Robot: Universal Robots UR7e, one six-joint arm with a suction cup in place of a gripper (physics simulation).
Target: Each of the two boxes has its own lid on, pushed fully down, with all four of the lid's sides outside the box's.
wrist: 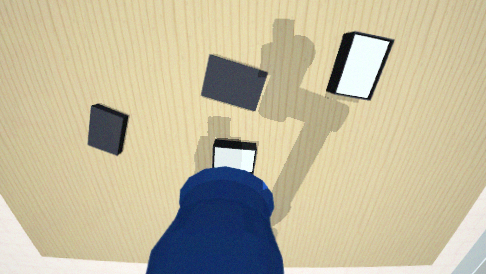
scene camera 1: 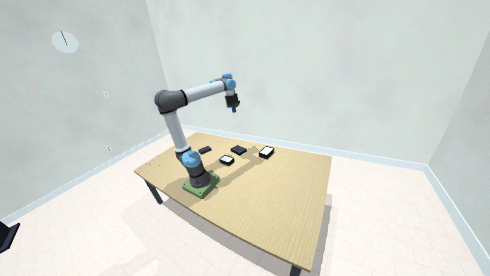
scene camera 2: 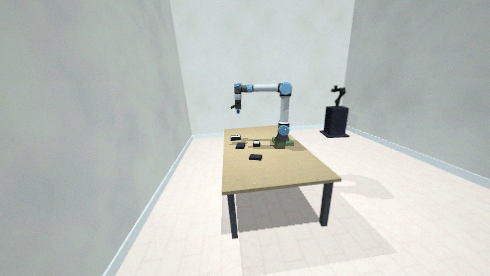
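Pixels of known places: end effector, tool point: [wrist: 226,206] [scene camera 1: 234,111] [scene camera 2: 238,113]; arm's base, origin of the base link: [scene camera 1: 200,180] [scene camera 2: 282,139].
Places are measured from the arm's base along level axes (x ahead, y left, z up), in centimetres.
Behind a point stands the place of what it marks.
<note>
The larger box [scene camera 1: 266,152] @[x 55.3, y -20.7, z -0.6 cm] [scene camera 2: 235,137] @[x 57.3, y -15.1, z -0.5 cm] [wrist: 361,67] @[x 57.6, y -19.2, z -0.6 cm], black with a white inside, stands without a lid at the right in the wrist view. The smaller box [scene camera 1: 226,160] @[x 29.2, y 2.7, z -1.2 cm] [scene camera 2: 256,143] @[x 30.6, y 4.5, z -2.1 cm] [wrist: 234,158] @[x 31.0, y 4.0, z -1.1 cm], also black and white, stands without a lid; the suction cup hides its near part in the wrist view. The larger dark lid [scene camera 1: 238,150] @[x 47.1, y 4.9, z -1.9 cm] [scene camera 2: 240,146] @[x 49.0, y 11.4, z -2.4 cm] [wrist: 234,83] @[x 49.5, y 6.8, z -1.9 cm] lies flat between them, farther from the arm's base than the smaller box. The smaller dark lid [scene camera 1: 205,149] @[x 31.8, y 36.4, z -2.2 cm] [scene camera 2: 255,157] @[x 32.1, y 40.6, z -2.6 cm] [wrist: 108,130] @[x 32.7, y 37.0, z -2.2 cm] lies apart at the left in the wrist view. My blue suction gripper [scene camera 1: 234,110] [scene camera 2: 238,112] [wrist: 226,172] hangs high above the table, open, holding nothing.
The wooden table [scene camera 1: 280,200] @[x 19.4, y -53.9, z -4.5 cm] [scene camera 2: 285,172] @[x 7.8, y 66.1, z -4.5 cm] [wrist: 350,200] @[x 20.2, y -34.7, z -4.5 cm] carries the arm's green base plate [scene camera 1: 201,185] @[x -3.6, y -6.7, z 1.7 cm] [scene camera 2: 290,142] @[x -7.7, y 9.7, z -0.3 cm]. The arm's shadow falls across the table among the boxes. A dark pedestal [scene camera 2: 336,120] with a small black arm stands on the floor beyond the table.
</note>
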